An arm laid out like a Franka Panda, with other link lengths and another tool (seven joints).
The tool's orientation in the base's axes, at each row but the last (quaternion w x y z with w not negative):
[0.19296 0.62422 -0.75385 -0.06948]
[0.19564 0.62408 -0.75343 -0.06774]
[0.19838 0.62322 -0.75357 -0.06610]
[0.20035 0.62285 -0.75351 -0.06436]
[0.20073 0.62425 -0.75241 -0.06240]
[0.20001 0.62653 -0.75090 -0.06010]
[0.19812 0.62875 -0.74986 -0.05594]
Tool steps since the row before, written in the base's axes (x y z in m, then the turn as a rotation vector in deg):
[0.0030 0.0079 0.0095 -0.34 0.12 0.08]
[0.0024 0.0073 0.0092 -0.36 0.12 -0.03]
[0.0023 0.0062 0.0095 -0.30 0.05 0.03]
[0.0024 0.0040 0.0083 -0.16 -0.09 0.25]
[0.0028 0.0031 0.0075 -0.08 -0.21 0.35]
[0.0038 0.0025 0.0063 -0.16 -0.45 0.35]
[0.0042 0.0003 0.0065 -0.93 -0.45 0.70]
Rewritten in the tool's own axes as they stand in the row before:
[-0.0061 0.0022 -0.0109 -0.05 0.36 0.04]
[-0.0055 0.0025 -0.0104 -0.07 0.34 0.15]
[-0.0043 0.0025 -0.0105 0.00 0.30 0.08]
[-0.0024 0.0015 -0.0091 0.17 0.21 -0.15]
[-0.0017 0.0007 -0.0084 0.29 0.15 -0.26]
[-0.0015 -0.0008 -0.0076 0.53 0.17 -0.19]
[0.0006 -0.0016 -0.0075 0.71 1.00 -0.22]

